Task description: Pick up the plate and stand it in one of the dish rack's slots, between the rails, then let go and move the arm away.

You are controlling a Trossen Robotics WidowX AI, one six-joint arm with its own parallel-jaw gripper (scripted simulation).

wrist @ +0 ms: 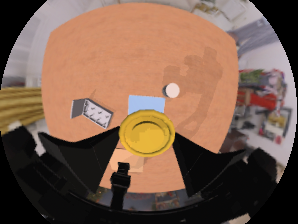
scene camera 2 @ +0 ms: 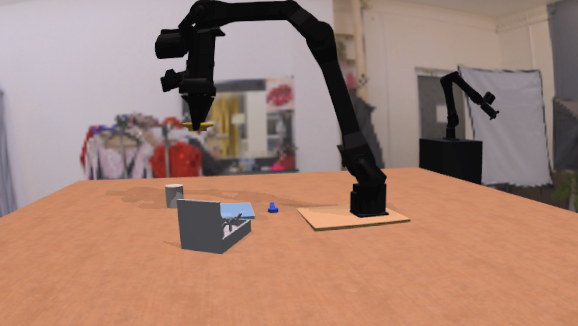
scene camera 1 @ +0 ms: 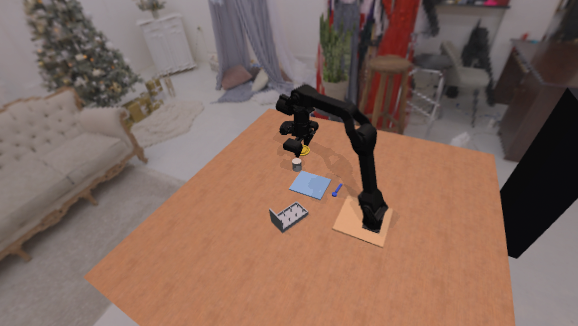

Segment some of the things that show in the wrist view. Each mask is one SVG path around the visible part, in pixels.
The gripper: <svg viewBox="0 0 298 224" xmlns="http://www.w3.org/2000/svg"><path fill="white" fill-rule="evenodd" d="M1 135L13 176L28 200L51 224L222 224L242 217L245 213L249 214L250 218L253 217L278 185L275 183L277 160L267 155L266 151L262 151L261 147L254 149L249 159L243 161L247 149L222 152L218 155L176 132L172 147L188 193L186 196L192 198L202 194L205 200L180 208L130 212L97 204L84 197L86 192L97 192L106 167L112 159L114 148L117 148L120 141L120 127L110 128L109 131L78 140L76 143L49 136L47 132L37 132L45 148L41 156L36 152L36 139L33 140L32 133L28 132L28 128L23 124Z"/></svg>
A yellow plate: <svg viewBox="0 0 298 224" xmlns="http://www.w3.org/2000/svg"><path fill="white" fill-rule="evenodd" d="M121 121L118 139L120 139L126 151L132 153L132 155L142 157L162 155L166 149L170 148L174 137L176 137L176 129L173 127L172 120L166 117L164 113L153 111L153 109L134 112Z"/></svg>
A grey dish rack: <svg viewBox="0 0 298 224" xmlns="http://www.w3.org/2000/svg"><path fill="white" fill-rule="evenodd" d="M72 101L71 119L78 115L84 115L86 119L93 121L98 127L104 129L109 127L113 112L108 111L108 109L98 103L94 103L88 97Z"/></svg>
